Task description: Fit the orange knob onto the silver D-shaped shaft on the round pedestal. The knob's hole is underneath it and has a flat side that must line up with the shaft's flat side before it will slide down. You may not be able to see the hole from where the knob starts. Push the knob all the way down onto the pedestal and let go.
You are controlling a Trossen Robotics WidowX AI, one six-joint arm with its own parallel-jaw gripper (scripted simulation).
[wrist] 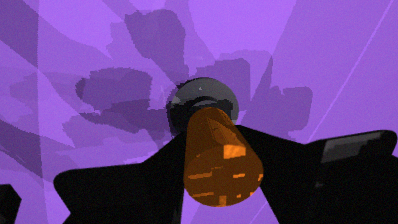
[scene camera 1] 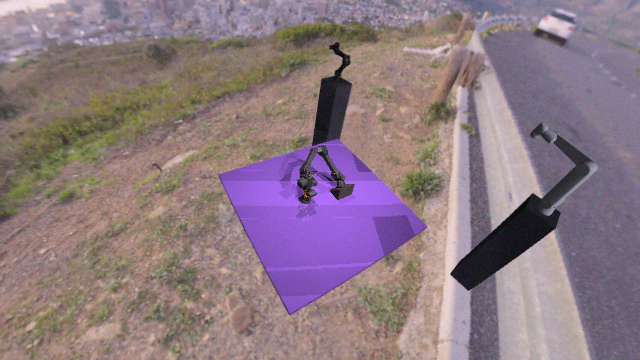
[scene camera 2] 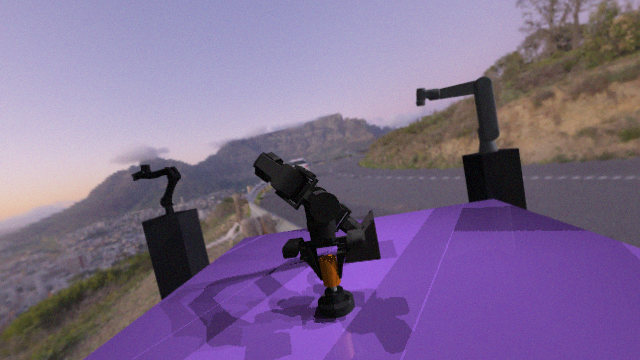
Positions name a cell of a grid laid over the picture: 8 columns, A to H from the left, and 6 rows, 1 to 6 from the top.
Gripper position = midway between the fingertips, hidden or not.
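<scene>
An orange knob (wrist: E5) is there for me to see. As for my gripper (scene camera 2: E5), I can see it in the wrist view as well, where the gripper (wrist: E4) appears.
</scene>
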